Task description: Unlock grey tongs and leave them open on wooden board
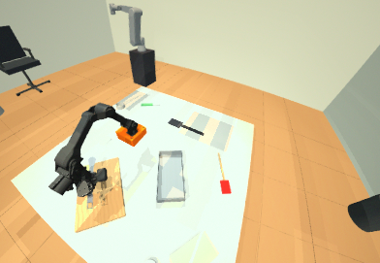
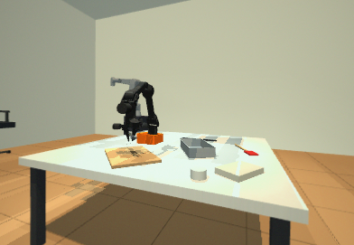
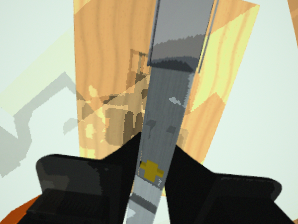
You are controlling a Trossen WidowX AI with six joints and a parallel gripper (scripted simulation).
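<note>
Right now the wooden board is 8 cm below my gripper tip, 1 cm to the left of it and 1 cm behind it. From my gripper tip the other things lie so: grey roasting tin: 29 cm to the left, 29 cm ahead, 6 cm below; then beige block: 58 cm ahead, 7 cm below; then yellow lock piece: 4 cm above.
</note>
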